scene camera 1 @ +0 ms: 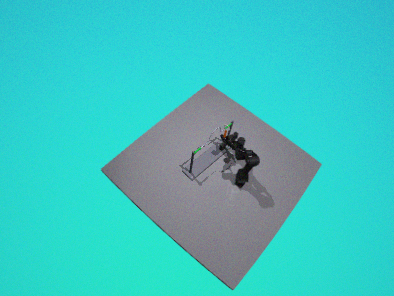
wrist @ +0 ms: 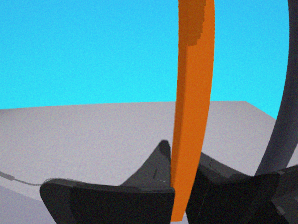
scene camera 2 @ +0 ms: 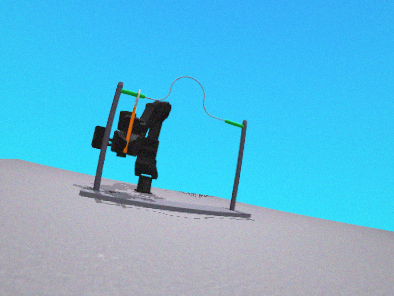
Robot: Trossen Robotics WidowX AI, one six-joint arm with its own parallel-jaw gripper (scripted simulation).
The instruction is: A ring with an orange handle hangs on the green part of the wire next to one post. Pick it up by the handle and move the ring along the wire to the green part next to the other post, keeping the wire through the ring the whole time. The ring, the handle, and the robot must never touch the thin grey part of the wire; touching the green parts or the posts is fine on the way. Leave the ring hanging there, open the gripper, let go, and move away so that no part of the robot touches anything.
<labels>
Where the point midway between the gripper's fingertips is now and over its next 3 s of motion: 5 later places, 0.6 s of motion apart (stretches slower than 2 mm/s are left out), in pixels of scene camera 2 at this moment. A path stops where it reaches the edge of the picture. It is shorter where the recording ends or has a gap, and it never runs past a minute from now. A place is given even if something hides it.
The gripper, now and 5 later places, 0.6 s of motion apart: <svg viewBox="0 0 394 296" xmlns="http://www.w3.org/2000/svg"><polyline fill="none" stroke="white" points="127,143 129,139 135,140 144,142 161,144 182,142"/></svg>
</labels>
